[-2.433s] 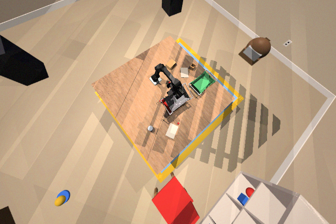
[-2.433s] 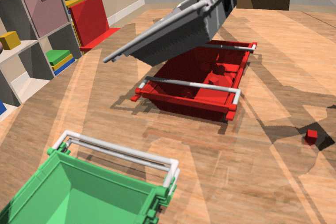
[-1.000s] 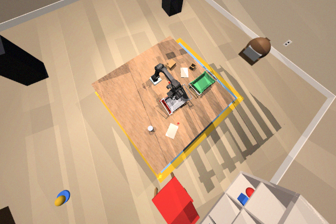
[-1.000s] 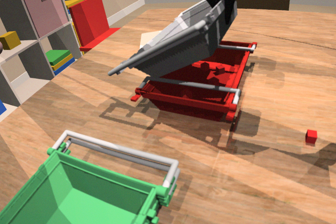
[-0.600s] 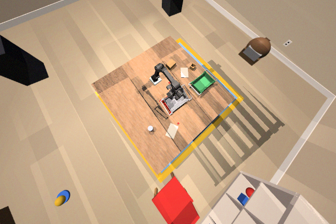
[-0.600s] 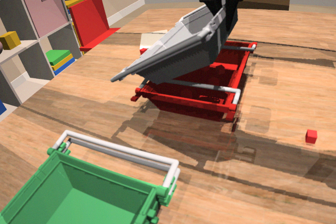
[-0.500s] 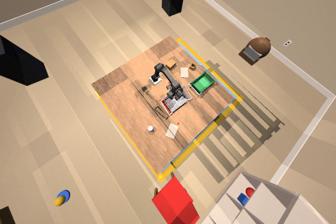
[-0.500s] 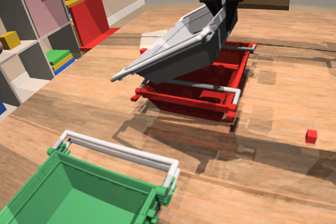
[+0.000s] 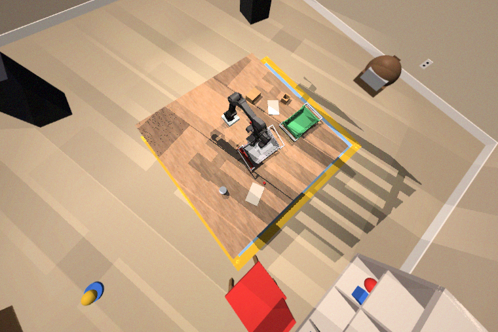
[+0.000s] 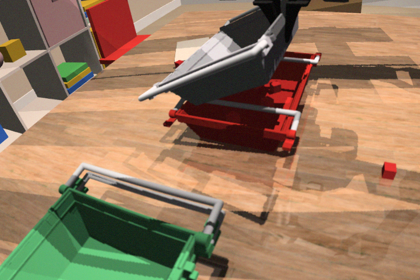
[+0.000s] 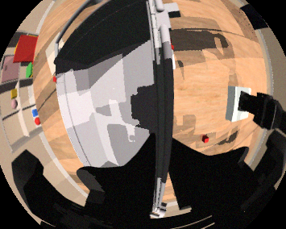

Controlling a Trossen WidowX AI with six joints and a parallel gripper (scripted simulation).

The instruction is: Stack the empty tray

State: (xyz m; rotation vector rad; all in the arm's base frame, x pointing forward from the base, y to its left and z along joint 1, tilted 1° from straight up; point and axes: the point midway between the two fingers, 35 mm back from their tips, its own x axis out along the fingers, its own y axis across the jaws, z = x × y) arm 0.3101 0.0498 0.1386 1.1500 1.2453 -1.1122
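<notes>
My gripper tip is 80 mm short of the grey tray and 10 mm to the right of it. Also, from my gripper tip: grey cylinder (190 mm ahead, 400 mm to the right, 100 mm below).
</notes>
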